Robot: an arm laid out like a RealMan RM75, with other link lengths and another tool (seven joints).
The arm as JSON. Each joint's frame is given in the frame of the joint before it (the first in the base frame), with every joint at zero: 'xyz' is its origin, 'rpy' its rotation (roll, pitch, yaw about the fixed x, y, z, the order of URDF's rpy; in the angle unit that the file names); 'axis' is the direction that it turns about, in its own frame. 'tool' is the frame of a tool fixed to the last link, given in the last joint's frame.
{
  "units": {
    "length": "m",
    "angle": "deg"
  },
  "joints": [
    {
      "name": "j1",
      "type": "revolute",
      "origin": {
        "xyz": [
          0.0,
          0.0,
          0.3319
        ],
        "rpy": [
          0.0,
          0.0,
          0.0
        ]
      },
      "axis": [
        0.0,
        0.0,
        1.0
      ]
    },
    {
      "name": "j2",
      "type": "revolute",
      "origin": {
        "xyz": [
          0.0,
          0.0,
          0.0
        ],
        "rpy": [
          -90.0,
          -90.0,
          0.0
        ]
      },
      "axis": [
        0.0,
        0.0,
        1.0
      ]
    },
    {
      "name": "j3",
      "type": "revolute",
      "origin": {
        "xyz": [
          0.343,
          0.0,
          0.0
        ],
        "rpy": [
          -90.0,
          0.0,
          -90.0
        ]
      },
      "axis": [
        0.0,
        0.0,
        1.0
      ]
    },
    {
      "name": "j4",
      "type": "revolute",
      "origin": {
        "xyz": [
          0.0,
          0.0,
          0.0
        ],
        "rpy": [
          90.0,
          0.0,
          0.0
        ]
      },
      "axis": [
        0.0,
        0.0,
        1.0
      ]
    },
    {
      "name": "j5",
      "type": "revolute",
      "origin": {
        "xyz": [
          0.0,
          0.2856,
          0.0
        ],
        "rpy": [
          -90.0,
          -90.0,
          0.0
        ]
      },
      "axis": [
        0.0,
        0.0,
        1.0
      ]
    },
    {
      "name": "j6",
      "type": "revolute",
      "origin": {
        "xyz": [
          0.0,
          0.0,
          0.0
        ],
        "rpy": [
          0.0,
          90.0,
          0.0
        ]
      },
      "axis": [
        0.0,
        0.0,
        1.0
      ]
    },
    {
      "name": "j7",
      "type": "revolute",
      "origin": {
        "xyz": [
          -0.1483,
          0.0,
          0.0
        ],
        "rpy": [
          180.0,
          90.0,
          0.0
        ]
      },
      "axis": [
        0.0,
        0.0,
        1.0
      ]
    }
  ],
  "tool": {
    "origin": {
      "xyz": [
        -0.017,
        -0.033,
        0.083
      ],
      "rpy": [
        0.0,
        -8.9,
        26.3
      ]
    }
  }
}
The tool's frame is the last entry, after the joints.
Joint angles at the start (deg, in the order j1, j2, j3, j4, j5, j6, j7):
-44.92, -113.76, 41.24, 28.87, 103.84, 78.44, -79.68
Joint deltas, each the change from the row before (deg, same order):
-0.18, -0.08, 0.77, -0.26, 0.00, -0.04, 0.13
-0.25, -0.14, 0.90, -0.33, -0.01, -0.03, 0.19
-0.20, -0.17, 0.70, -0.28, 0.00, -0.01, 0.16
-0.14, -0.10, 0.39, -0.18, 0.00, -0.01, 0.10
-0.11, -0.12, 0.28, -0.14, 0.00, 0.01, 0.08
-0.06, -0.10, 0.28, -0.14, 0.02, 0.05, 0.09
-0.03, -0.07, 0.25, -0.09, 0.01, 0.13, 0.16
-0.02, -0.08, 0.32, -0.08, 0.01, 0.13, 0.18
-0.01, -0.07, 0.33, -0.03, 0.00, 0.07, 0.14
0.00, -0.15, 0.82, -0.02, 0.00, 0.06, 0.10
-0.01, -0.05, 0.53, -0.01, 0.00, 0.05, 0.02
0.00, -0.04, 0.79, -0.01, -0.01, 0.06, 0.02
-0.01, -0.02, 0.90, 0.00, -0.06, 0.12, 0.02
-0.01, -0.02, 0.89, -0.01, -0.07, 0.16, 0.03
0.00, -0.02, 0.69, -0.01, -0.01, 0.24, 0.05
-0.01, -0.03, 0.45, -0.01, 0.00, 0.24, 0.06
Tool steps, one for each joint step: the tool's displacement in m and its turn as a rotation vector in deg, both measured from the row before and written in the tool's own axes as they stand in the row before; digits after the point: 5 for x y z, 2 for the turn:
-0.00319, -0.00039, 0.00387, 0.22, -0.84, 0.16
-0.00400, -0.00016, 0.00519, 0.20, -1.03, 0.21
-0.00366, -0.00011, 0.00465, 0.11, -0.85, 0.13
-0.00201, 0.00007, 0.00283, 0.05, -0.49, 0.08
-0.00183, 0.00016, 0.00255, -0.01, -0.40, 0.04
-0.00210, -0.00020, 0.00210, 0.01, -0.41, 0.03
-0.00192, -0.00007, 0.00153, -0.01, -0.40, 0.13
-0.00220, -0.00018, 0.00169, 0.02, -0.46, 0.16
-0.00178, -0.00020, 0.00147, 0.06, -0.39, 0.16
-0.00386, -0.00068, 0.00317, 0.22, -0.84, 0.19
-0.00215, -0.00034, 0.00166, 0.16, -0.53, 0.12
-0.00296, -0.00065, 0.00205, 0.27, -0.75, 0.17
-0.00314, -0.00038, 0.00214, 0.26, -0.86, 0.22
-0.00325, -0.00027, 0.00216, 0.22, -0.88, 0.22
-0.00306, -0.00014, 0.00171, 0.14, -0.80, 0.20
-0.00233, 0.00017, 0.00136, 0.03, -0.60, 0.16

